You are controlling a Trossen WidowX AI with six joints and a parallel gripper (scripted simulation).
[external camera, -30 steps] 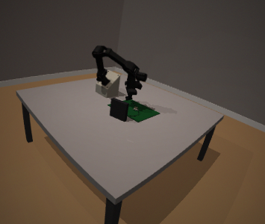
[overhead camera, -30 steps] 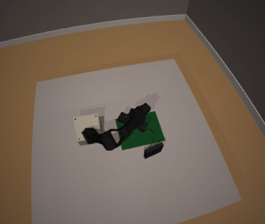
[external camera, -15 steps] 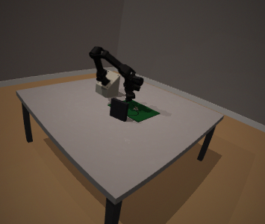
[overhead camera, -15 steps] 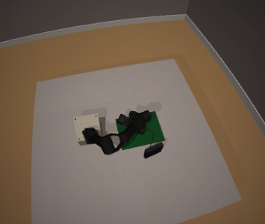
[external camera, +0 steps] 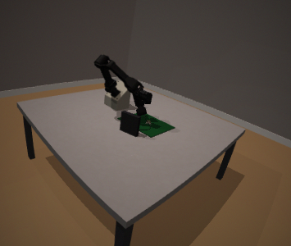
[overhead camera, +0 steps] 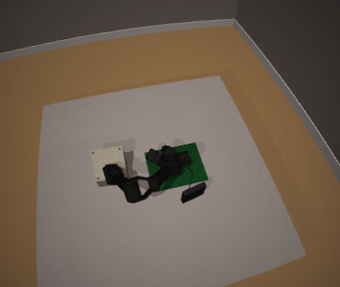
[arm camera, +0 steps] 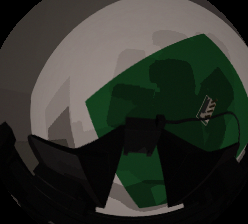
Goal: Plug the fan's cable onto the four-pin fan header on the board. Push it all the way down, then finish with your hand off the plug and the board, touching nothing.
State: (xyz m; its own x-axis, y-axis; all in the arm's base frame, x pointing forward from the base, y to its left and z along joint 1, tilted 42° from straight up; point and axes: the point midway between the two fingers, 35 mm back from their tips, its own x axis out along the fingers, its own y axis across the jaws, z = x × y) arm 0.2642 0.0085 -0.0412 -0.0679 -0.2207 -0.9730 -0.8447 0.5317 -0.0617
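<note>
My gripper tip is 70 mm short of the green board, 20 mm to the left of it and 50 mm above it. From my gripper tip the other things lie so: black plug (10 mm to the right).
</note>
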